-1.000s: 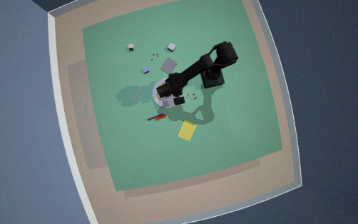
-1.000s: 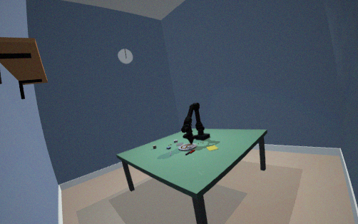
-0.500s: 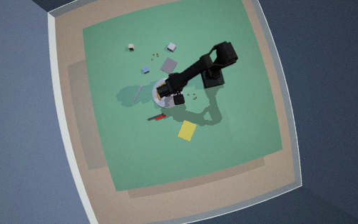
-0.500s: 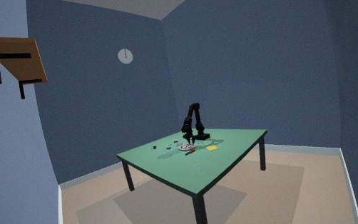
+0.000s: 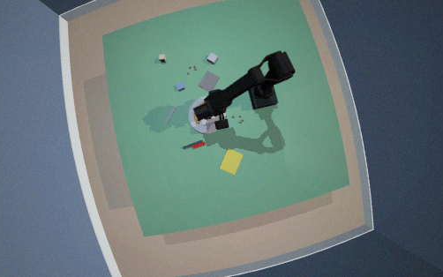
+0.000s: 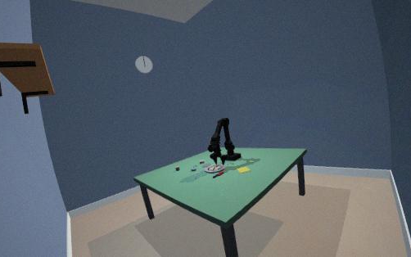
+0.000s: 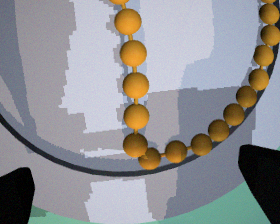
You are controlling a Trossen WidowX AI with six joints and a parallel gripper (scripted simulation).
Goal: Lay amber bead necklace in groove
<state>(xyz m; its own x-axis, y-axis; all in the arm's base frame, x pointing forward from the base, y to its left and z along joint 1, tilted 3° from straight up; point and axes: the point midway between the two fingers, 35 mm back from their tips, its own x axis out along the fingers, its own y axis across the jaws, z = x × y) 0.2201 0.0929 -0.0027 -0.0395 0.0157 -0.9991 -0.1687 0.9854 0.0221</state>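
The round grey bead board lies 60 mm ahead of my gripper tip, 10 mm to the left of it and 10 mm below it. The rest, counted from my gripper tip: blue block (210 mm ahead, 150 mm to the right, 10 mm below); red-handled tool (130 mm ahead, 170 mm to the left, 20 mm below); grey plate (50 mm ahead, 180 mm to the right, 20 mm below).
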